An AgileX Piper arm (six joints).
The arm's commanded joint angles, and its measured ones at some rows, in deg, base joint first. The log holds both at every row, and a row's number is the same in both.
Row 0, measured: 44.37, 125.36, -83.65, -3.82, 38.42, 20.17
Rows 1 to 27, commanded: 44.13, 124.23, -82.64, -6.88, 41.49, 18.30; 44.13, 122.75, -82.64, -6.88, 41.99, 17.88; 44.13, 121.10, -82.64, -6.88, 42.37, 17.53; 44.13, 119.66, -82.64, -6.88, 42.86, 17.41; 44.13, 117.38, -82.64, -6.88, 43.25, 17.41; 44.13, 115.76, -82.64, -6.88, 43.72, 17.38; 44.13, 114.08, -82.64, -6.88, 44.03, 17.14; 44.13, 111.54, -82.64, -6.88, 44.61, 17.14; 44.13, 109.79, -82.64, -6.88, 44.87, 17.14; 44.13, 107.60, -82.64, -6.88, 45.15, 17.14; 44.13, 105.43, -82.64, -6.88, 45.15, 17.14; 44.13, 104.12, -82.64, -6.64, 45.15, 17.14; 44.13, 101.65, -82.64, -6.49, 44.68, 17.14; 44.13, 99.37, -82.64, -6.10, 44.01, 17.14; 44.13, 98.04, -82.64, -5.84, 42.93, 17.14; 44.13, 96.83, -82.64, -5.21, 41.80, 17.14; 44.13, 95.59, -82.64, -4.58, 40.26, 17.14; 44.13, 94.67, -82.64, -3.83, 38.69, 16.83; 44.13, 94.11, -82.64, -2.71, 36.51, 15.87; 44.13, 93.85, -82.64, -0.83, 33.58, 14.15; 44.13, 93.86, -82.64, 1.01, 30.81, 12.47; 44.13, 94.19, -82.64, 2.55, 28.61, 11.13; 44.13, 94.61, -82.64, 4.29, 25.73, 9.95; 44.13, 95.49, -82.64, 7.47, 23.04, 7.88; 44.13, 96.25, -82.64, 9.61, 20.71, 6.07; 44.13, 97.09, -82.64, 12.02, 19.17, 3.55; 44.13, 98.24, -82.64, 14.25, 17.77, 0.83
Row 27, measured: 44.34, 95.93, -82.56, 8.05, 24.04, 7.81
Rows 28 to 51, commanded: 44.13, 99.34, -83.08, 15.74, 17.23, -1.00; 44.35, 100.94, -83.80, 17.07, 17.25, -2.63; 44.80, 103.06, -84.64, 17.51, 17.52, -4.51; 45.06, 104.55, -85.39, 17.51, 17.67, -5.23; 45.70, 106.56, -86.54, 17.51, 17.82, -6.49; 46.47, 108.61, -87.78, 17.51, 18.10, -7.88; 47.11, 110.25, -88.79, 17.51, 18.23, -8.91; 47.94, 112.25, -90.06, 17.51, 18.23, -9.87; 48.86, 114.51, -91.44, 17.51, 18.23, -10.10; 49.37, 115.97, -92.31, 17.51, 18.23, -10.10; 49.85, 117.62, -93.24, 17.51, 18.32, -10.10; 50.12, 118.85, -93.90, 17.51, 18.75, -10.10; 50.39, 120.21, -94.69, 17.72, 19.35, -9.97; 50.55, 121.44, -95.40, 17.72, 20.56, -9.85; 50.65, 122.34, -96.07, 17.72, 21.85, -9.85; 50.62, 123.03, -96.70, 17.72, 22.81, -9.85; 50.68, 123.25, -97.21, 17.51, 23.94, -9.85; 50.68, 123.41, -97.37, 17.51, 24.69, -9.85; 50.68, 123.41, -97.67, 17.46, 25.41, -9.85; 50.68, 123.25, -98.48, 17.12, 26.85, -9.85; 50.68, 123.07, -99.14, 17.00, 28.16, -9.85; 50.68, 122.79, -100.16, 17.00, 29.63, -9.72; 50.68, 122.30, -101.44, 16.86, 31.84, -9.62; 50.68, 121.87, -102.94, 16.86, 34.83, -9.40
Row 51, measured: 50.71, 123.56, -99.76, 17.56, 29.48, -9.37
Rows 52 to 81, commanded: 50.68, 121.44, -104.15, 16.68, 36.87, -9.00; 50.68, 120.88, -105.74, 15.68, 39.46, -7.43; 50.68, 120.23, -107.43, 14.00, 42.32, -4.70; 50.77, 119.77, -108.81, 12.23, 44.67, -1.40; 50.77, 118.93, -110.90, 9.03, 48.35, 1.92; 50.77, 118.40, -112.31, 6.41, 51.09, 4.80; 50.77, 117.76, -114.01, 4.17, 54.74, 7.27; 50.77, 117.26, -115.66, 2.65, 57.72, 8.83; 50.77, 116.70, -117.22, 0.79, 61.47, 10.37; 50.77, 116.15, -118.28, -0.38, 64.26, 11.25; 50.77, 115.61, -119.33, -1.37, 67.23, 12.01; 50.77, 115.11, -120.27, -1.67, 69.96, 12.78; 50.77, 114.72, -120.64, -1.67, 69.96, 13.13; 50.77, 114.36, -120.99, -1.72, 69.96, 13.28; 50.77, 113.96, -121.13, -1.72, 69.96, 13.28; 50.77, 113.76, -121.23, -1.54, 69.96, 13.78; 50.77, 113.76, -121.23, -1.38, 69.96, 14.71; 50.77, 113.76, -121.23, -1.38, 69.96, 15.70; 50.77, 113.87, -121.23, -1.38, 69.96, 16.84; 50.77, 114.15, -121.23, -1.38, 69.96, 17.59; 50.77, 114.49, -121.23, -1.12, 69.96, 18.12; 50.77, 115.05, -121.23, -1.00, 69.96, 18.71; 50.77, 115.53, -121.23, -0.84, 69.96, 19.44; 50.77, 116.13, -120.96, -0.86, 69.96, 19.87; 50.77, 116.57, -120.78, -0.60, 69.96, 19.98; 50.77, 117.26, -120.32, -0.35, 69.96, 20.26; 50.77, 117.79, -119.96, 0.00, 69.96, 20.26; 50.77, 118.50, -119.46, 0.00, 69.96, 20.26; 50.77, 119.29, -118.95, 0.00, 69.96, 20.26; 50.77, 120.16, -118.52, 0.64, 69.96, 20.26
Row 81, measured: 50.84, 118.35, -119.86, 0.00, 69.32, 19.96
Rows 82 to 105, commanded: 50.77, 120.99, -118.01, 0.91, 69.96, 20.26; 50.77, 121.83, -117.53, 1.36, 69.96, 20.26; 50.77, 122.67, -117.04, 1.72, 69.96, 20.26; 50.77, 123.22, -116.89, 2.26, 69.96, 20.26; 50.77, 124.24, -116.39, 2.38, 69.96, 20.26; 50.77, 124.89, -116.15, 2.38, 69.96, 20.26; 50.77, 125.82, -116.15, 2.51, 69.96, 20.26; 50.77, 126.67, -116.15, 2.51, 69.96, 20.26; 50.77, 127.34, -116.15, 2.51, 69.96, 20.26; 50.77, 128.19, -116.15, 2.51, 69.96, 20.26; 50.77, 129.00, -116.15, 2.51, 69.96, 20.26; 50.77, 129.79, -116.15, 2.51, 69.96, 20.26; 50.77, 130.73, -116.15, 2.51, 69.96, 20.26; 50.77, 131.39, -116.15, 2.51, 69.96, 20.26; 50.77, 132.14, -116.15, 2.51, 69.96, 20.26; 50.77, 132.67, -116.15, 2.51, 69.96, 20.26; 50.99, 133.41, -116.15, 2.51, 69.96, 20.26; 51.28, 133.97, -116.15, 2.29, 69.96, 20.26; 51.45, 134.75, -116.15, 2.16, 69.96, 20.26; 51.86, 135.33, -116.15, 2.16, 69.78, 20.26; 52.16, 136.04, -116.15, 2.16, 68.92, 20.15; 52.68, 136.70, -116.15, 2.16, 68.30, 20.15; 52.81, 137.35, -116.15, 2.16, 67.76, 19.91; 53.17, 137.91, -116.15, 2.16, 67.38, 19.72
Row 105, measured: 52.19, 136.63, -116.31, 2.56, 68.72, 20.18
